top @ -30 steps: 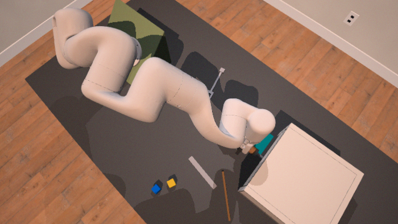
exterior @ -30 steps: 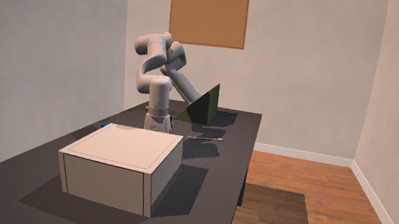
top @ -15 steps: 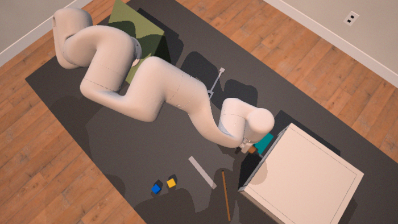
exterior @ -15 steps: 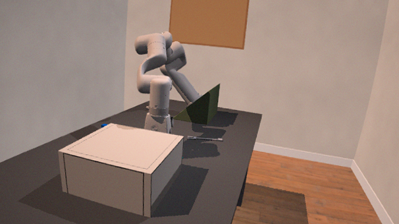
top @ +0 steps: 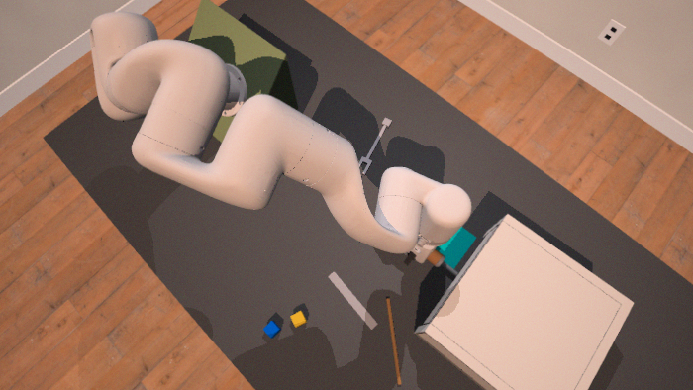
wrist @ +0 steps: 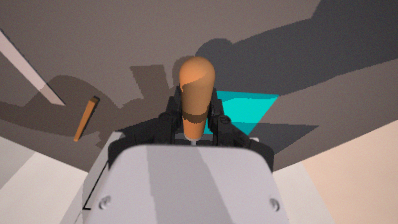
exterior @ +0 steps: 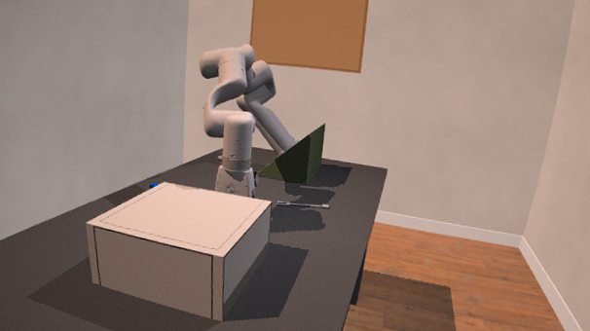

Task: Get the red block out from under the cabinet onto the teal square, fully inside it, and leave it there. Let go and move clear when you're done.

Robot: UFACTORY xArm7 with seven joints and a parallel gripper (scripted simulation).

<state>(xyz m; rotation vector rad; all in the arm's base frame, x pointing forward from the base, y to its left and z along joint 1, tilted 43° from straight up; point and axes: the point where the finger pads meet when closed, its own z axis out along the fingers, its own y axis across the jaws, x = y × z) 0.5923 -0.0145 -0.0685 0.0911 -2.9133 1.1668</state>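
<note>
Right now the teal square is 4 cm ahead of my hand, 6 cm to the left of it and 2 cm below it. Round my hand: flat grey strip 3 cm behind, 19 cm to the right, 2 cm below; then wooden stick 9 cm ahead, 19 cm to the right, 2 cm below; then hook tool 13 cm ahead, 4 cm to the left, 1 cm below.
</note>
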